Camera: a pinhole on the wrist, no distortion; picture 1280 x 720 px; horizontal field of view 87.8 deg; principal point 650.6 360.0 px. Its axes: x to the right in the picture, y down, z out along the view. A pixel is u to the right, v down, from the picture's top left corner.
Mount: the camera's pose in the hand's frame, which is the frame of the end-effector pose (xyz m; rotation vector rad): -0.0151 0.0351 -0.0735 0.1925 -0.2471 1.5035
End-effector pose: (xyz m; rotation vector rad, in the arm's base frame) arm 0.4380 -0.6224 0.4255 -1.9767 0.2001 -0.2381
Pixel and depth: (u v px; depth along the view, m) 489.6 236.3 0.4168
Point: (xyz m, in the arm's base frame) 0.5593 -0.2942 0.4756
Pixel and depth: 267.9 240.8 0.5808
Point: 0.5995 -0.1052 0.6869
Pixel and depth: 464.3 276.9 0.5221
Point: 0.5659 -0.1829 0.5050
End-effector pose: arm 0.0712 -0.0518 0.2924 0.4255 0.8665 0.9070
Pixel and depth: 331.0 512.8 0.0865
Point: 0.0699 -0.1010 0.2920
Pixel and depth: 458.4 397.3 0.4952
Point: 0.4577 -0.2353 0.3871
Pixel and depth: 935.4 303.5 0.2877
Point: 0.2262 -0.0018 0.4799
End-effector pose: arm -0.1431 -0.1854 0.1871 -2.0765 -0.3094 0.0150
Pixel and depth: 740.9 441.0 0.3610
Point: -0.2552 0.0490 0.0479
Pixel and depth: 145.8 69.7 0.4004
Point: -0.1325 0.2181 0.4089
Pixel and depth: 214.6 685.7 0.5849
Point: -0.6300 0.2803 0.3673
